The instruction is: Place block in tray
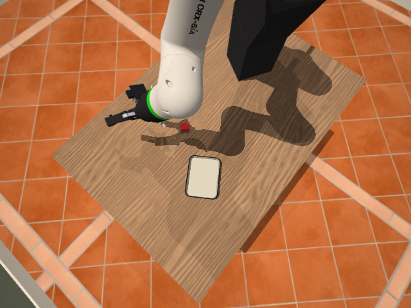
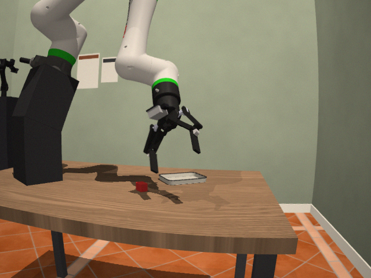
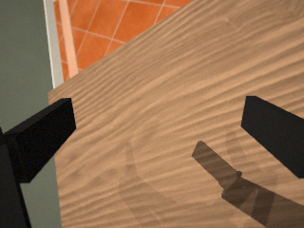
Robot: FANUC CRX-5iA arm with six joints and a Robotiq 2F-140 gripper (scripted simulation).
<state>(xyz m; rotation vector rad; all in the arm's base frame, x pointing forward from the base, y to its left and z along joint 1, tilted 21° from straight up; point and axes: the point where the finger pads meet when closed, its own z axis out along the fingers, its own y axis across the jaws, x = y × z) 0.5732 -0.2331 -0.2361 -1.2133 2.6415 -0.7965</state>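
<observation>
My hand is 16 cm to the right of the red block, 12 cm past it and 12 cm above it. Round my hand: white tray 34 cm to the left, 12 cm below, 2 cm ahead.
</observation>
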